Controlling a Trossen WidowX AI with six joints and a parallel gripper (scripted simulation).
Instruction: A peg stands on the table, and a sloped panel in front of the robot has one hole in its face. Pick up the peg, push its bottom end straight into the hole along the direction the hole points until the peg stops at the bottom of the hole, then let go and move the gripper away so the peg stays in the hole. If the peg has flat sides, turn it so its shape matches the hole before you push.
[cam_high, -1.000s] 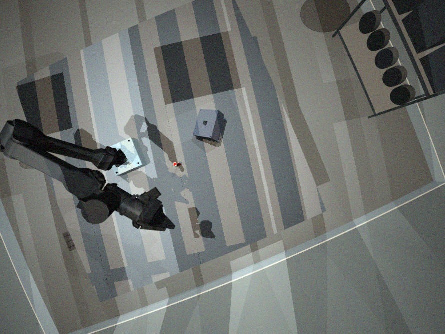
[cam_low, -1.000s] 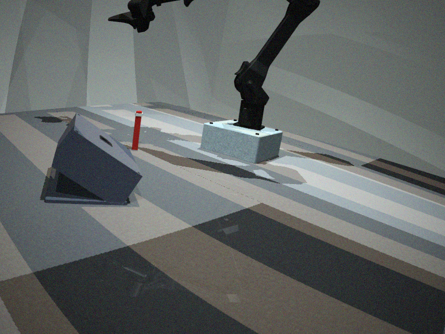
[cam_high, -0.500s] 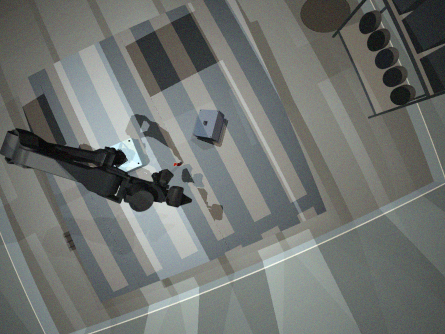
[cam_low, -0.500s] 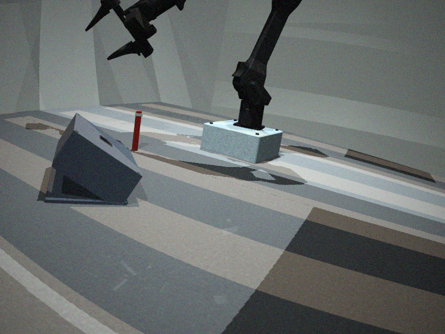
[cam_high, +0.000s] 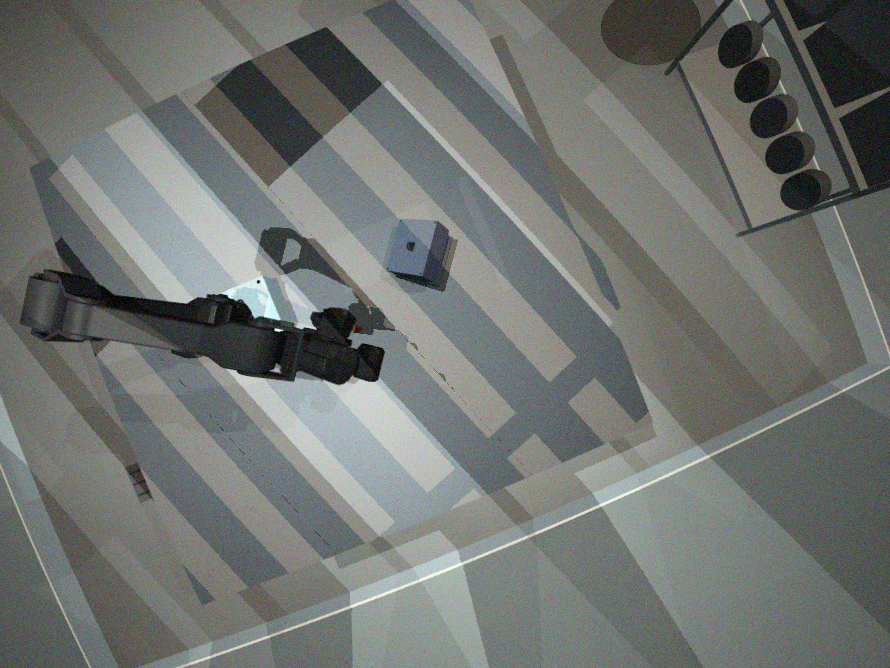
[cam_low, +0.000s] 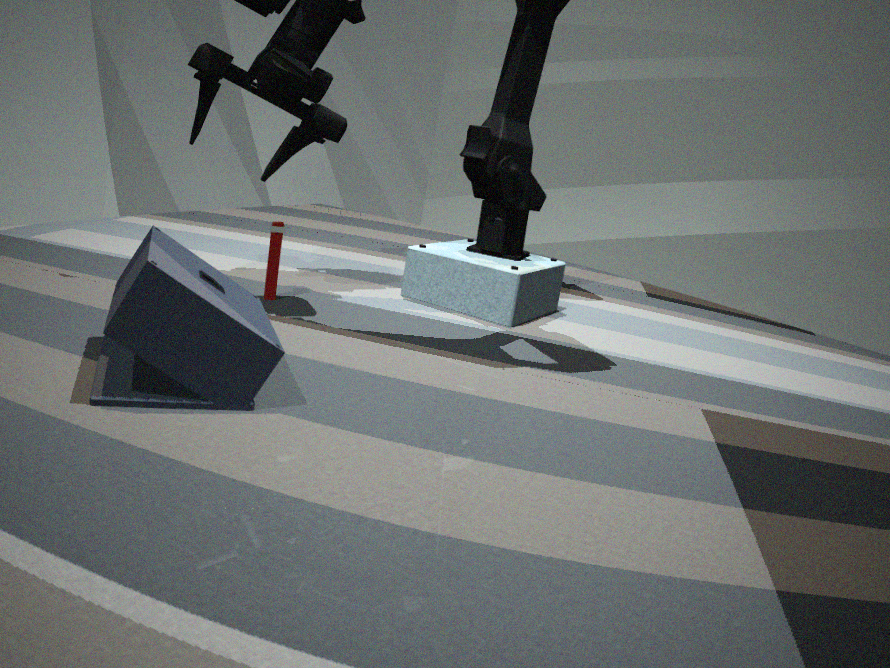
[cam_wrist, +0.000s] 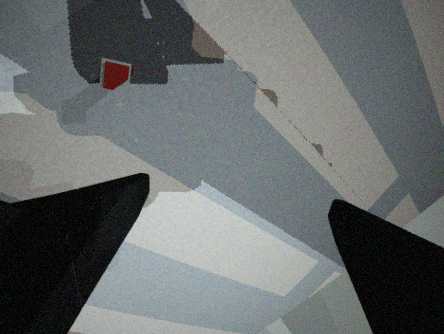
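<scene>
Now: gripper tip 80 mm above the red peg, 70 mm to the right of it and 10 mm past it. The rest, counted from my gripper tip: sloped panel 220 mm ahead, 150 mm to the left, 90 mm below.
</scene>
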